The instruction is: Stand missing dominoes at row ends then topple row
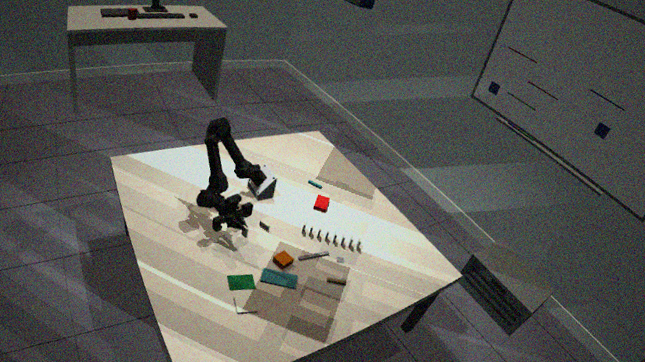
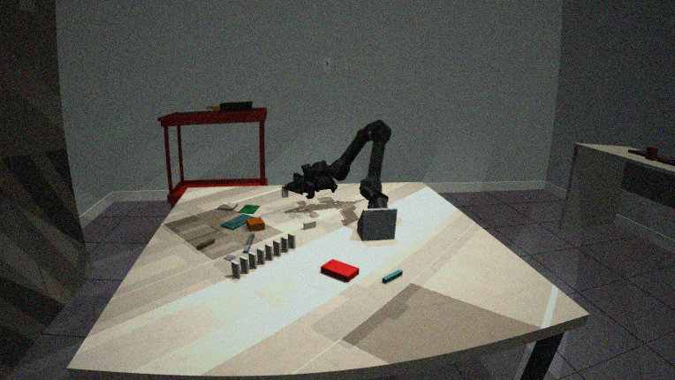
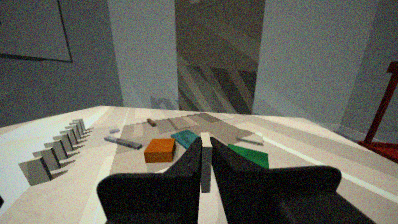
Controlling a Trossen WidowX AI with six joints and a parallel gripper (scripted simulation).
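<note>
Right now my gripper tip is 120 mm to the right of the orange block, 120 mm short of it and 110 mm above it. From my gripper tip the other things lie so: teal card 190 mm ahead, 120 mm below, 60 mm to the left; then white card 250 mm ahead, 110 mm to the right, 110 mm below; then green card 150 mm ahead, 120 mm below, 80 mm to the right.
</note>
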